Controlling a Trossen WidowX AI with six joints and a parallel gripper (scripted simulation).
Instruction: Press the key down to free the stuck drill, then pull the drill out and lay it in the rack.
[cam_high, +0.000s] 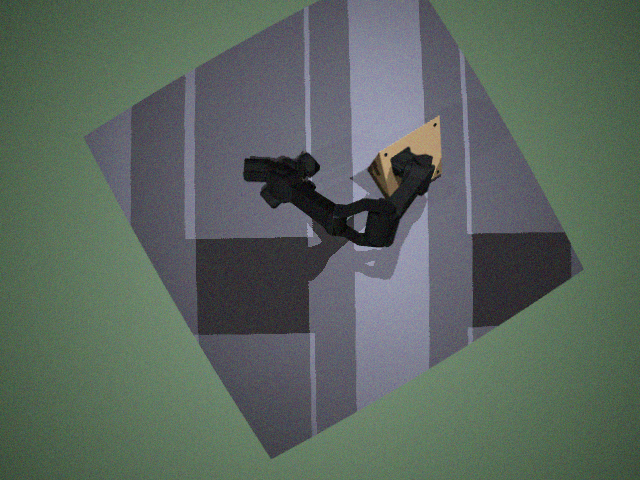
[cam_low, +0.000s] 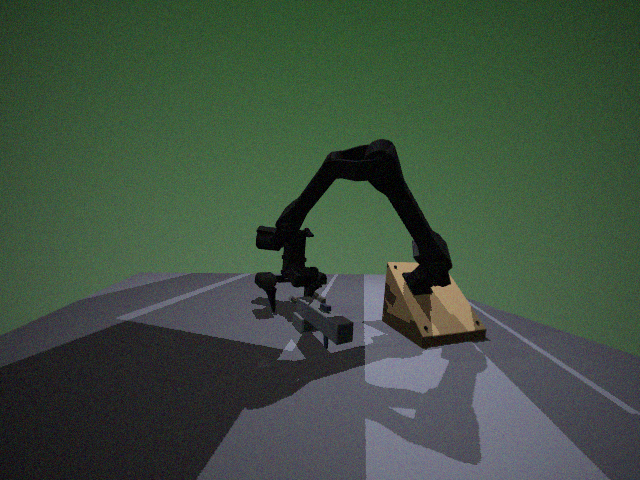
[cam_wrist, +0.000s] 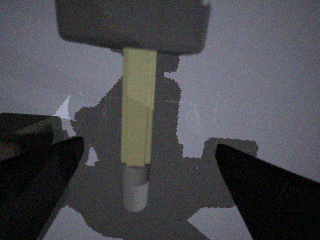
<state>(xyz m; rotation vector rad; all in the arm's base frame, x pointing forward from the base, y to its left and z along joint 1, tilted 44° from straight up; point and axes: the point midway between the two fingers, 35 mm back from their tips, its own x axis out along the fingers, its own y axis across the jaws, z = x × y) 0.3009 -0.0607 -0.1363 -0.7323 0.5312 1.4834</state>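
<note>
The drill lies 10 mm behind my gripper tip, 40 mm to the left of it and 30 mm above it. Round my gripper tip: dark key 30 mm behind, 170 mm to the left, 40 mm above; grey-olive block 80 mm behind, 30 mm to the right; dark block 30 mm behind, 140 mm to the left, 30 mm above.
</note>
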